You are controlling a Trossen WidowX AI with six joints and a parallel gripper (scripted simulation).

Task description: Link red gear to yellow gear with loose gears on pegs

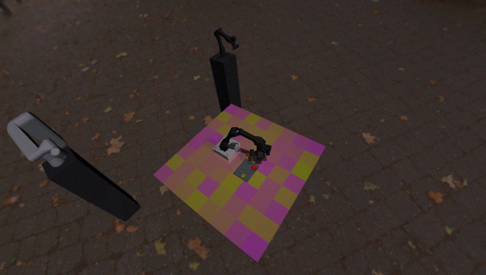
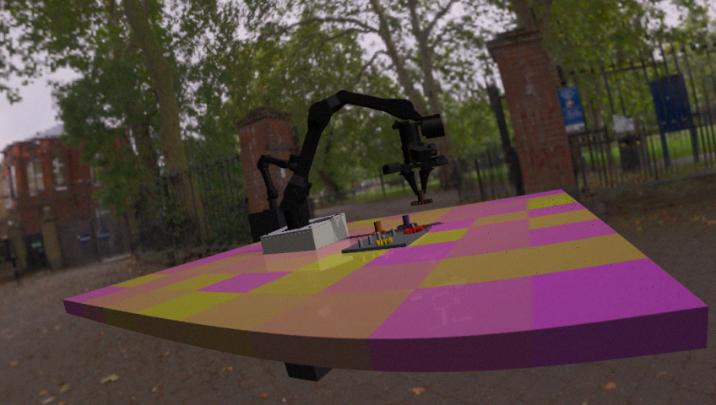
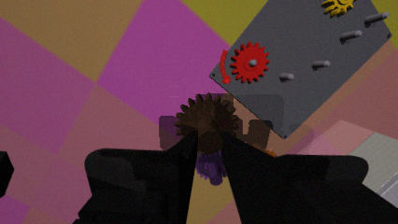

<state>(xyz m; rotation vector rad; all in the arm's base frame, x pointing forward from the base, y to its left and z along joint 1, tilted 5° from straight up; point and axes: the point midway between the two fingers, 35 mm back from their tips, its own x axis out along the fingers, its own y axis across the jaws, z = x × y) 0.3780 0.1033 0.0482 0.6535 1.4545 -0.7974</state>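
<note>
Now: gripper tip 90 mm to the left of the red gear, 80 mm above it and 10 mm past it. The rest, counted from my gripper tip: purple gear (90 mm behind, 80 mm below, 70 mm to the left); brown gear (10 mm below); red arrow (90 mm below, 60 mm to the right, 10 mm ahead).
</note>
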